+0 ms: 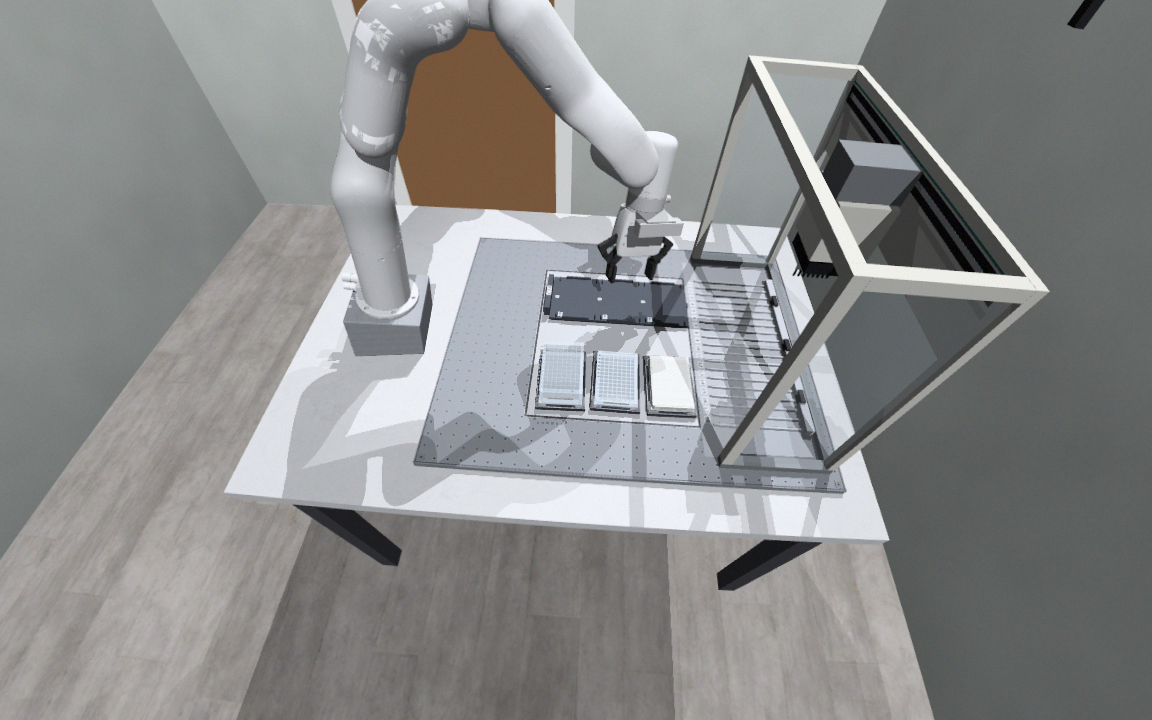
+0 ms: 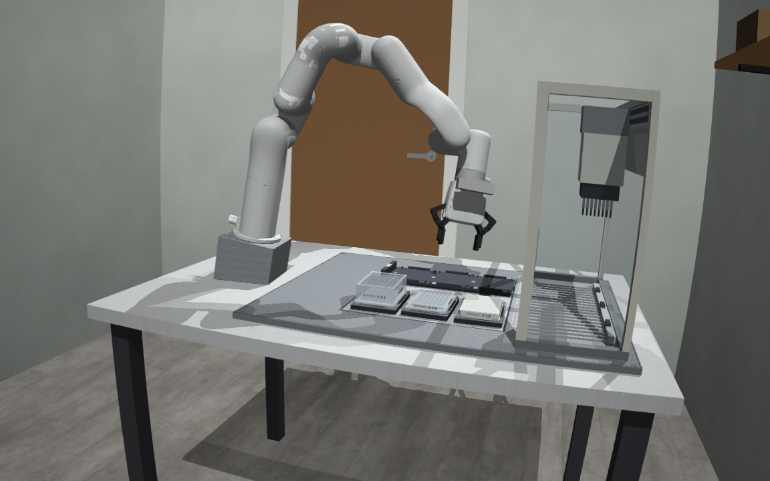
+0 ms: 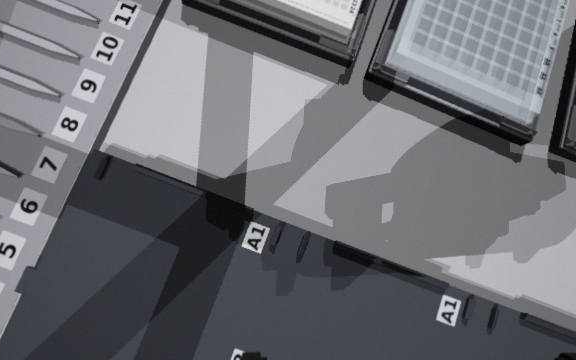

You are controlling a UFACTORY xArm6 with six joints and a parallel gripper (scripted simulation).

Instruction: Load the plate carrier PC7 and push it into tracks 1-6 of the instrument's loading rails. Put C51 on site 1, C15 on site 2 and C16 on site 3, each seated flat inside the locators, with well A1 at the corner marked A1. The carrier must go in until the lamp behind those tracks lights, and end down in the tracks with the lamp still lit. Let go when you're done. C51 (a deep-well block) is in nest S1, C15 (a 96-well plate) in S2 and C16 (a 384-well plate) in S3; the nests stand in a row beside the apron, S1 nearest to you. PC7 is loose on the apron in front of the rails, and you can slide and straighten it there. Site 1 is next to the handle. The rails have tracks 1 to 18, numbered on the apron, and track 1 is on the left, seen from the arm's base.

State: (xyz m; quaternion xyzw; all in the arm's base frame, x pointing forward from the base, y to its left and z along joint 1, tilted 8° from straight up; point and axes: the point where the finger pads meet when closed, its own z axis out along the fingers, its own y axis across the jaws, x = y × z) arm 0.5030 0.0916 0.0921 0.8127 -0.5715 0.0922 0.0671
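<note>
The nest S3 lies 90 mm ahead of my hand, 220 mm to the right of it and 100 mm below it. Also, from my hand: front post (180 mm ahead, 380 mm to the right, 140 mm above); then dark carrier PC7 (20 mm behind, 20 mm to the left, 90 mm below); then nest S2 (20 mm behind, 210 mm to the right, 100 mm below).
</note>
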